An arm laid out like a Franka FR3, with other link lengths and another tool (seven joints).
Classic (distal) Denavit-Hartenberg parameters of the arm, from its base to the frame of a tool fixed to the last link. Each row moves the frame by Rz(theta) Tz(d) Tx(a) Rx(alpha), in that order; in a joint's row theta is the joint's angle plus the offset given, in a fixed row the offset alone. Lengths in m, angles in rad.
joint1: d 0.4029  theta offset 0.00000  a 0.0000  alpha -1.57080
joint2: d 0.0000  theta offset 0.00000  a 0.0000  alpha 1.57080
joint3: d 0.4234  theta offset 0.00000  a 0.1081  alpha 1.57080
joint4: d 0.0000  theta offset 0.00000  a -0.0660  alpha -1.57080
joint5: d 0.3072  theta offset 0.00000  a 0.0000  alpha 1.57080
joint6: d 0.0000  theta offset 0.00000  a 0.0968  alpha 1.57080
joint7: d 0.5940  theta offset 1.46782  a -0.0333  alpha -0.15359
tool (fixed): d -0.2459  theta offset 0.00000  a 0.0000  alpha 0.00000
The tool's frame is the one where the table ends.
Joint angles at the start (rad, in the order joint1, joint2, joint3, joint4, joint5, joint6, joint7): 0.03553, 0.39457, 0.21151, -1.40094, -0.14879, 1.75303, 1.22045
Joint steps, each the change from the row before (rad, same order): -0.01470, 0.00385, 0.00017, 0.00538, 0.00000, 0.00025, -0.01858; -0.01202, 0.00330, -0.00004, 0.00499, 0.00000, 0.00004, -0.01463; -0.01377, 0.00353, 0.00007, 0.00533, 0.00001, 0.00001, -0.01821; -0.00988, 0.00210, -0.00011, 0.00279, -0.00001, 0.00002, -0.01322; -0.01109, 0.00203, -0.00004, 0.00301, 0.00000, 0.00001, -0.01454; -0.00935, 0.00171, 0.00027, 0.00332, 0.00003, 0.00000, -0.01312; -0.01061, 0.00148, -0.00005, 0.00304, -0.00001, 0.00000, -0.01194; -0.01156, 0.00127, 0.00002, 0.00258, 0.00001, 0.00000, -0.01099; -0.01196, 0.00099, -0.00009, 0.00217, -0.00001, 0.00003, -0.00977; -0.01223, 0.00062, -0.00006, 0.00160, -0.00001, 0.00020, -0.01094; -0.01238, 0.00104, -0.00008, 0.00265, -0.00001, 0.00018, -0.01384; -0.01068, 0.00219, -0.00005, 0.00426, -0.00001, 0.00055, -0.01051
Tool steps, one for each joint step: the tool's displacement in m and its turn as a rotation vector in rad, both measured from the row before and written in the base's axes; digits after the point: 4 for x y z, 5 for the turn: 0.0034, -0.0091, -0.0004, 0.00151, -0.00031, 0.00357; 0.0029, -0.0076, -0.0002, 0.00121, -0.00059, 0.00213; 0.0030, -0.0087, -0.0002, 0.00134, -0.00045, 0.00402; 0.0017, -0.0064, -0.0003, 0.00067, 0.00023, 0.00298; 0.0018, -0.0072, -0.0001, 0.00075, 0.00003, 0.00313; 0.0017, -0.0058, 0.0002, 0.00091, -0.00069, 0.00370; 0.0016, -0.0070, 0.0003, 0.00065, -0.00074, 0.00100; 0.0014, -0.0077, 0.0002, 0.00058, -0.00057, -0.00079; 0.0012, -0.0082, 0.0002, 0.00042, -0.00056, -0.00247; 0.0010, -0.0083, 0.0003, 0.00035, -0.00047, -0.00149; 0.0013, -0.0083, 0.0004, 0.00050, -0.00090, 0.00115; 0.0018, -0.0072, 0.0004, 0.00075, -0.00194, -0.00056
